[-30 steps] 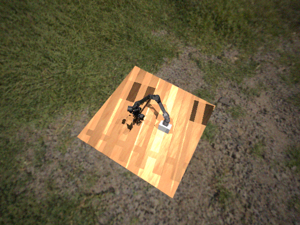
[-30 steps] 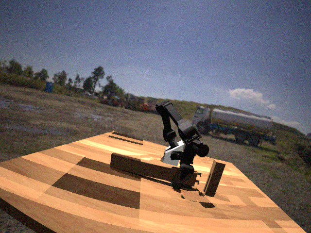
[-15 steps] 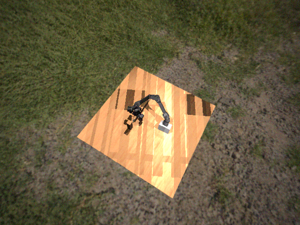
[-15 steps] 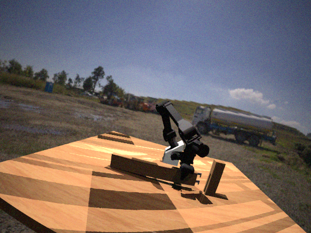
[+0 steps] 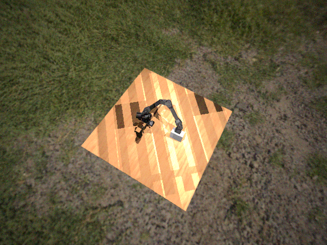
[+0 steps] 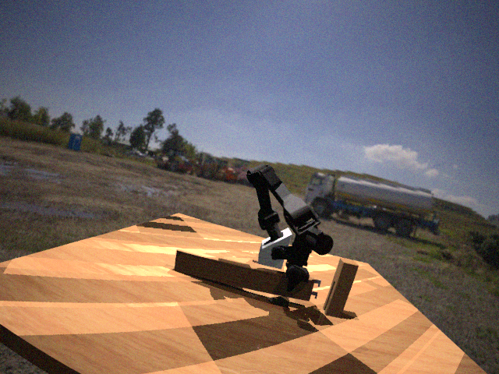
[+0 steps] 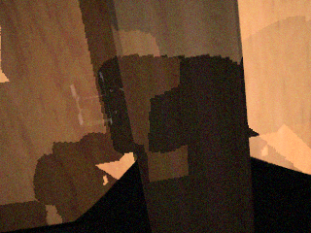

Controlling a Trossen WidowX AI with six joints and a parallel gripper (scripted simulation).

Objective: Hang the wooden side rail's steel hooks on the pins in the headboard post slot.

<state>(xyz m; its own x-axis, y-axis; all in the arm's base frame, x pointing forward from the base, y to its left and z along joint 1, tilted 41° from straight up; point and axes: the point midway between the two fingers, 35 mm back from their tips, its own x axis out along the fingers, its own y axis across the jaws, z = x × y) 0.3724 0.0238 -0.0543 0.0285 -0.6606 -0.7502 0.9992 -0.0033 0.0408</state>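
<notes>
My gripper tip is now 150 mm to the right of the headboard post and 40 mm below it.
</notes>
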